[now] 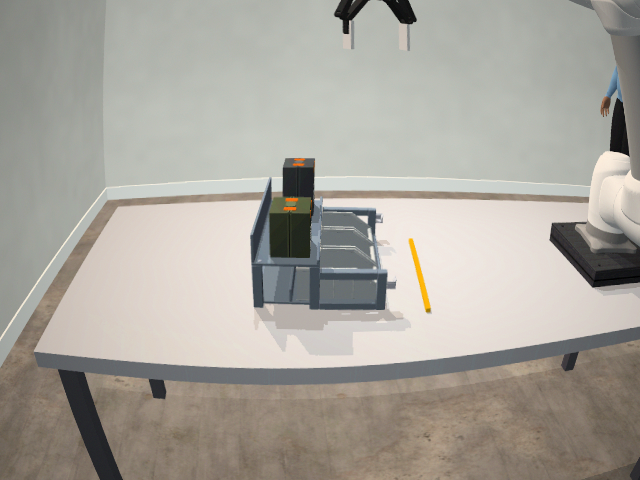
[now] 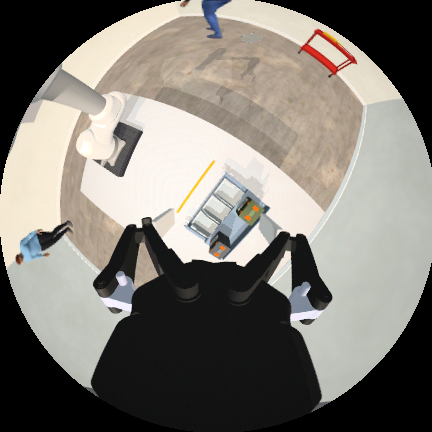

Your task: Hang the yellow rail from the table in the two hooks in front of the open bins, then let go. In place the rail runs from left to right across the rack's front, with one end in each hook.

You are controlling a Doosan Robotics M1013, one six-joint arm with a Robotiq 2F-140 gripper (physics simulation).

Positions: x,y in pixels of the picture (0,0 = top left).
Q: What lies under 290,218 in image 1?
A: A green case.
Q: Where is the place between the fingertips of the gripper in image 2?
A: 216,218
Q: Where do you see a dark case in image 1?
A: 298,173
